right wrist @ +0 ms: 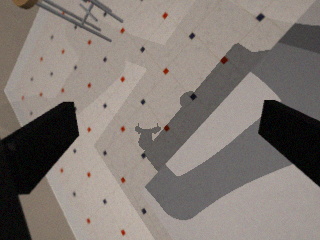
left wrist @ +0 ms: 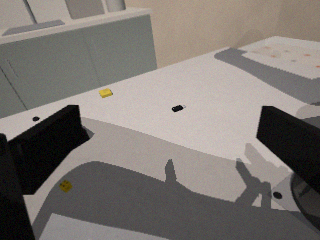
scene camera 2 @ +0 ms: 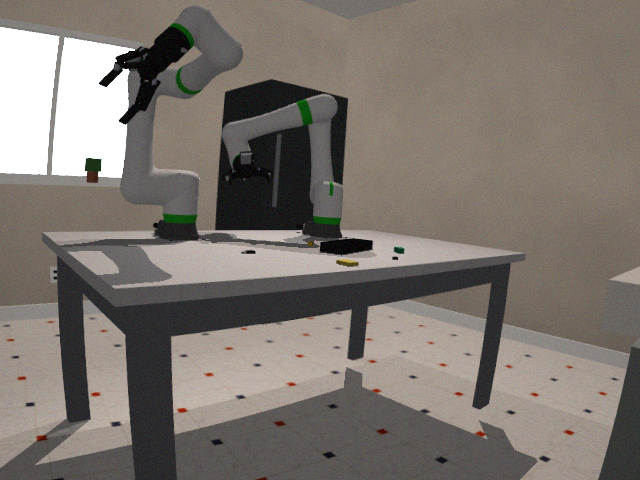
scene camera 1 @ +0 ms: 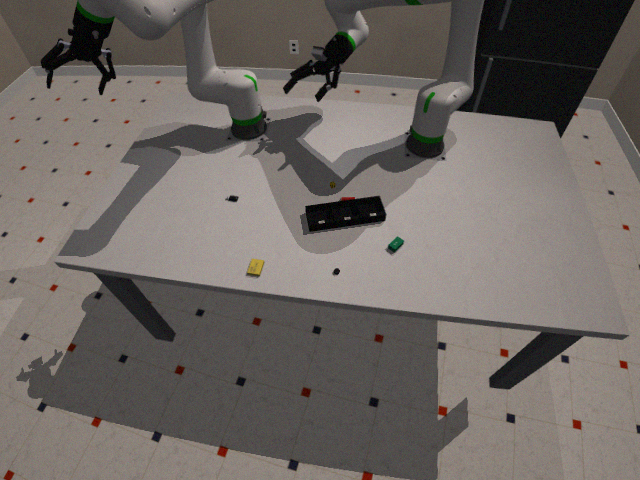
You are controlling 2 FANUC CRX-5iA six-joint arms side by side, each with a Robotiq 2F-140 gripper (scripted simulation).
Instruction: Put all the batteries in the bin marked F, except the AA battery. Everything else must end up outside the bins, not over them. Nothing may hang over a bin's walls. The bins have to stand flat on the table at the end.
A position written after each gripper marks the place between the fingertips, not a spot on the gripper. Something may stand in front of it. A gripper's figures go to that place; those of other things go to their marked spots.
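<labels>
Three joined black bins (scene camera 1: 345, 213) at 1.25 m from the lens. The right gripper (scene camera 1: 75, 88) is 1.37 m from the lens, the left gripper (scene camera 1: 300, 94) 1.38 m from the lens.
</labels>
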